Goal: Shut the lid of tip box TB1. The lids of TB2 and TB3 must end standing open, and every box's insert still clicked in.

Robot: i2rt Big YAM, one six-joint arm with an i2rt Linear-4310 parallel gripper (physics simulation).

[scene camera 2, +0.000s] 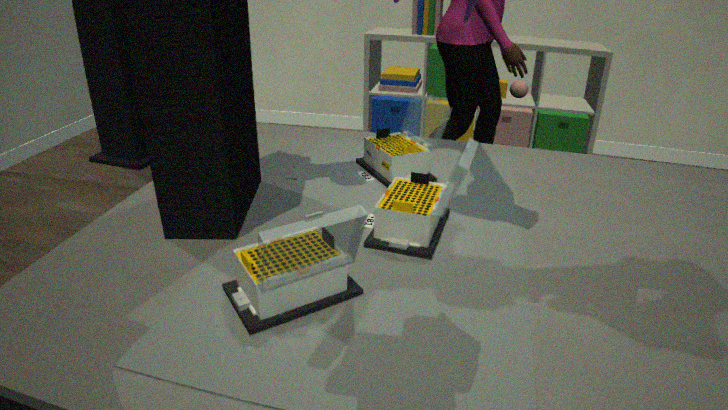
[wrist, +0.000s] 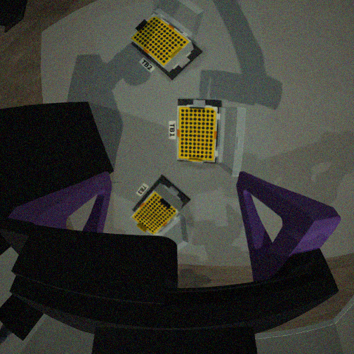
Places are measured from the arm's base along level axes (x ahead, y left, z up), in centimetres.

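Pixels of known places: gripper, fingertip midpoint: (scene camera 2: 430,11).
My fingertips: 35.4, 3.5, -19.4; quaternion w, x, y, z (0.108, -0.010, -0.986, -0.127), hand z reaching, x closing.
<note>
Ahead of a thing's pixels: the offset from my fingertips to its top centre, as dx, dy, dz. "*": to the spot under its first point. Level surfaces: height alone.
Tip box TB1 {-2.3, -0.3, -27.0} (scene camera 2: 402,226) (wrist: 197,134) is in the middle of the three boxes, its clear lid {* +6.9, -4.2, -19.2} (scene camera 2: 464,161) (wrist: 233,140) standing open to the right. TB2 {-10.6, +20.7, -27.0} (scene camera 2: 405,162) (wrist: 160,41) is at the back, at the top of the wrist view, its lid (wrist: 181,17) open. TB3 {-12.4, -21.1, -27.0} (scene camera 2: 300,291) (wrist: 155,212) is in front in the scene view, its lid {* -5.5, -27.5, -19.3} (scene camera 2: 310,224) (wrist: 175,231) open. The yellow inserts look level in their boxes. My gripper (wrist: 173,178) is open and empty, above the boxes, with TB1 ahead between its tips. Purple finger parts show at the scene view's top edge.
A tall black block (scene camera 2: 203,127) (wrist: 50,140) stands left of the boxes. The boxes stand on dark bases on the grey table {dz -33.9} (scene camera 2: 585,244). Behind the table are a person in pink (scene camera 2: 471,28) and a shelf unit (scene camera 2: 560,45) with coloured bins. Arm shadows cross the table.
</note>
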